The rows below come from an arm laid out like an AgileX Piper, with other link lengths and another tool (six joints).
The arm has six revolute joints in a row. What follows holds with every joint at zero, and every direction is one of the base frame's.
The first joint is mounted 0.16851 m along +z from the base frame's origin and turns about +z.
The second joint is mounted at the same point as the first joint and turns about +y.
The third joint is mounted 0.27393 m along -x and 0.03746 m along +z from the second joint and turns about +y.
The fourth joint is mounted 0.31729 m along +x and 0.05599 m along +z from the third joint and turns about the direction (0.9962, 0, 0.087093).
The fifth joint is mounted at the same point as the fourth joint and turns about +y.
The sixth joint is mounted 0.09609 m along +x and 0.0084 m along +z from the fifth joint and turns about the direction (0.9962, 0, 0.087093).
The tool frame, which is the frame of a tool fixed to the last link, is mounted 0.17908 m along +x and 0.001 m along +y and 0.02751 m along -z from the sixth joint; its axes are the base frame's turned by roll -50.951, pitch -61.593 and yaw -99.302 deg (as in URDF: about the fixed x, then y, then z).
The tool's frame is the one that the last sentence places.
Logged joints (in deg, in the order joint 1, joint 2, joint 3, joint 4, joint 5, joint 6), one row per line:
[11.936 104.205 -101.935 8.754 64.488 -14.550]
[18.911 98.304 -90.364 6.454 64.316 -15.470]
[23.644 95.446 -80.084 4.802 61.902 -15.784]
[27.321 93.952 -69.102 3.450 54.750 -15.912]
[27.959 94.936 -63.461 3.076 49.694 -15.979]
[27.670 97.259 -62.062 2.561 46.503 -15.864]
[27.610 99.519 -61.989 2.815 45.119 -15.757]
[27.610 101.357 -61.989 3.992 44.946 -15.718]
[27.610 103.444 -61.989 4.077 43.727 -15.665]
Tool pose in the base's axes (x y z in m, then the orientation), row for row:
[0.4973 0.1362 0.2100 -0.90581 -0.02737 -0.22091 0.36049]
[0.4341 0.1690 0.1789 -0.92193 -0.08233 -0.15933 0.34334]
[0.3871 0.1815 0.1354 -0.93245 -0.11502 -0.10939 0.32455]
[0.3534 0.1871 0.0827 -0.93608 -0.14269 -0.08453 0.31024]
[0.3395 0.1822 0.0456 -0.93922 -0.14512 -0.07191 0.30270]
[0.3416 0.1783 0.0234 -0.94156 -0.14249 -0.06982 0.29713]
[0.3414 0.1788 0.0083 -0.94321 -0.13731 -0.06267 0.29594]
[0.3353 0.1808 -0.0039 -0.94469 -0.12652 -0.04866 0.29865]
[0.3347 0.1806 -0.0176 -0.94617 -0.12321 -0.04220 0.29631]
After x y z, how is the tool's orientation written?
As a quaternion, x y z w.
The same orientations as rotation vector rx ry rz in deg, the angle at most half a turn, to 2 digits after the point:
[-133.76 -4.04 -32.62]
[-137.27 -12.26 -23.72]
[-140.11 -17.28 -16.44]
[-141.65 -21.59 -12.79]
[-142.65 -22.04 -10.92]
[-143.41 -21.70 -10.63]
[-143.74 -20.93 -9.55]
[-143.77 -19.26 -7.41]
[-144.17 -18.77 -6.43]

